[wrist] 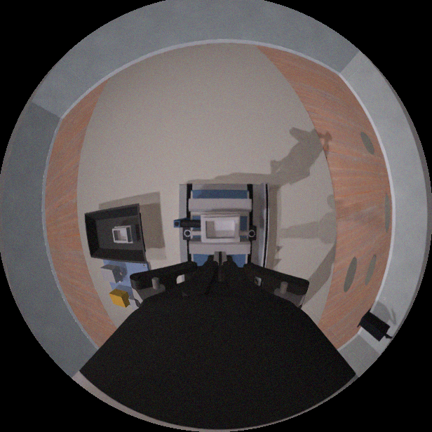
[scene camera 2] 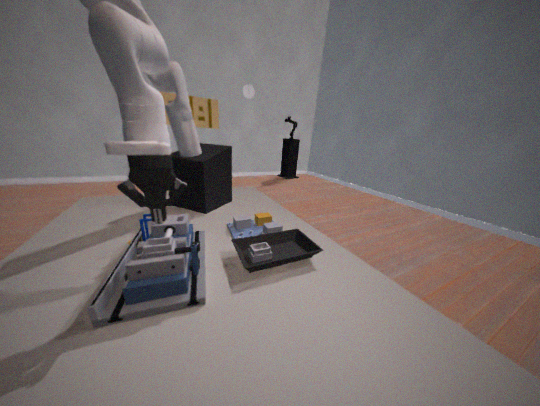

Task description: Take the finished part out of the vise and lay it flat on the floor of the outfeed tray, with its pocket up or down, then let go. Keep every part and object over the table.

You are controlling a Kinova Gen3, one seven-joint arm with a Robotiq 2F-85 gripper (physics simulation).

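Frame: origin at the arm's base, x ahead, y left, z up, level; millimetres.
Where they show: gripper, between the fingertips: point(scene camera 2: 160, 222); arm's base, origin of its link: point(scene camera 2: 191, 153).
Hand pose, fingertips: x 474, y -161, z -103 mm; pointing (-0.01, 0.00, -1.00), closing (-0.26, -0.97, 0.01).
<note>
Things, the pixels of their top centre, and the offset from my fingertips. "*": a spot on its surface instead.
- light grey part, centre of its top: point(scene camera 2: 158, 241) 31 mm ahead, 8 mm right, 30 mm down
- vise, centre of its top: point(scene camera 2: 162, 234) 32 mm back, 2 mm left, 46 mm down
- black outfeed tray, a spot on its surface: point(scene camera 2: 295, 245) * 56 mm ahead, 370 mm left, 133 mm down
- grey pocketed part, centre of its top: point(scene camera 2: 260, 246) 55 mm ahead, 235 mm left, 98 mm down
- blue plate, centre of its top: point(scene camera 2: 256, 229) 103 mm back, 309 mm left, 137 mm down
- yellow block, centre of its top: point(scene camera 2: 263, 215) 143 mm back, 359 mm left, 101 mm down
- dark handle, a spot on its surface: point(scene camera 2: 186, 249) * 54 mm ahead, 42 mm left, 52 mm down
A light grey part point(scene camera 2: 159, 246) point(wrist: 220, 227) with a rectangular pocket facing up sits between the jaws of the vise point(scene camera 2: 157, 289) point(wrist: 220, 204). Whether both jaws touch it I cannot tell. My gripper point(scene camera 2: 158, 216) point(wrist: 219, 258) is shut and empty, fingers pointing down above the vise's rear jaw, behind the part. The black outfeed tray point(scene camera 2: 295, 245) point(wrist: 105, 245) stands beside the vise, to the right in the scene view and to the left in the wrist view. Another grey pocketed part point(scene camera 2: 260, 251) point(wrist: 121, 234) lies in it, pocket up.
A blue plate point(scene camera 2: 245, 233) point(wrist: 141, 278) with grey blocks and a yellow block point(scene camera 2: 263, 219) point(wrist: 119, 298) stands by the tray. A dark handle point(scene camera 2: 186, 249) point(wrist: 187, 223) sticks out from the vise on the tray side. A low wall point(scene camera 2: 112, 280) point(wrist: 263, 215) runs along the other side.
</note>
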